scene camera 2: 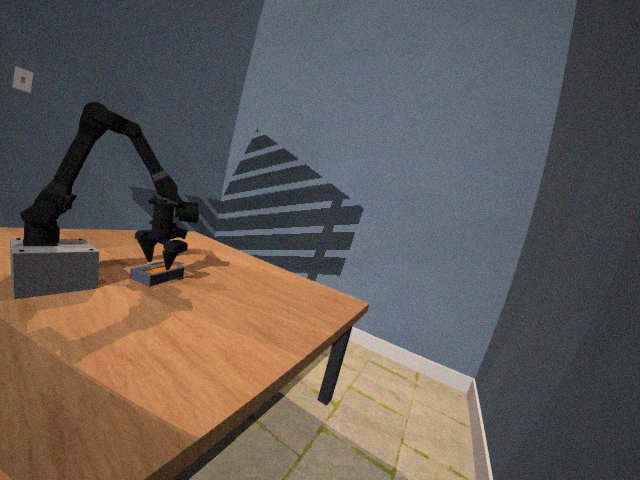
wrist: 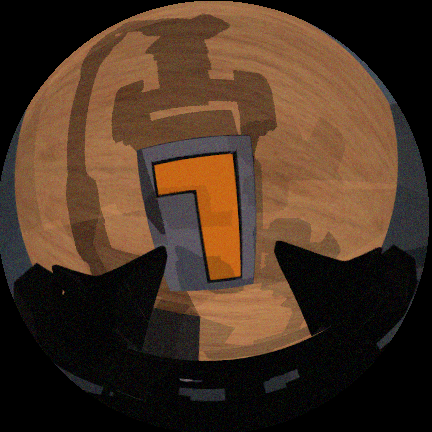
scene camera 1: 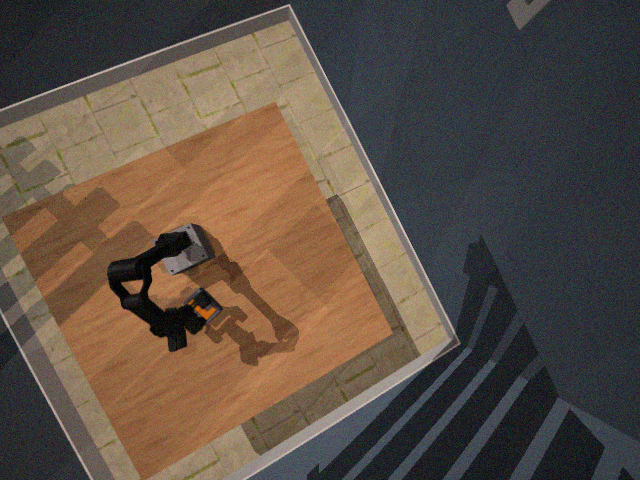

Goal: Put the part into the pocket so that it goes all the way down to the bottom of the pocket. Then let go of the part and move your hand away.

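Frame: origin at the arm's base, x right, y ahead, z up, level; millimetres.
Seen in the pictures: gripper, fingertip midpoint: (scene camera 2: 158, 265) (wrist: 221, 249) (scene camera 1: 196, 307); arm's base at its link origin: (scene camera 2: 40, 243) (scene camera 1: 181, 241).
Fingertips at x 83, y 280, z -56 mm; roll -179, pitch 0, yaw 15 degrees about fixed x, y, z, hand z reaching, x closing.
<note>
Offsets run from my fingertips to a thing's middle. Level surfaces: height alone.
The orange L-shaped part {dz -29, dx -18, dy +9 mm} (scene camera 1: 206, 312) (scene camera 2: 154, 270) (wrist: 220, 215) lies flat inside the matching pocket of the grey block {dz -30, dx -18, dy +9 mm} (scene camera 2: 140, 275) (wrist: 247, 210). A thin dark gap outlines it in the wrist view, and its top looks about level with or slightly below the block's top face. The pocket's floor is hidden under the part. My black gripper (scene camera 2: 159, 264) (wrist: 221, 249) is open and empty. Its fingertips stand wide apart, low above the block, one to each side of the part's long leg, and do not touch the part in the wrist view.
The block stands on the wooden table {dz -48 mm} (scene camera 1: 248, 170) (scene camera 2: 248, 335). The arm's grey base box (scene camera 1: 193, 255) (scene camera 2: 54, 271) stands a short way from the block. Shadows of the arm fall across the table around the block.
</note>
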